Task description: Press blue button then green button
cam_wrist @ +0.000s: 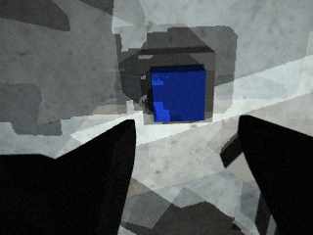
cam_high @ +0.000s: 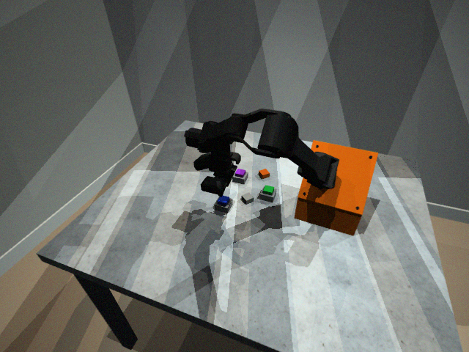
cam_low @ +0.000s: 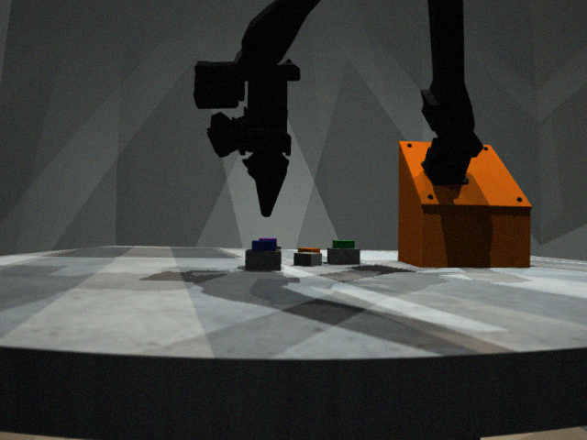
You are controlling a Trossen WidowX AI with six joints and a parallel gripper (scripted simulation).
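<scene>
My gripper tip is now 4 cm above the blue button. From my gripper tip the other things lie so: green button (13 cm behind, 10 cm to the right, 4 cm below); purple button (1 cm behind, 16 cm to the right, 4 cm below); small grey block (7 cm behind, 6 cm to the right, 6 cm below).
</scene>
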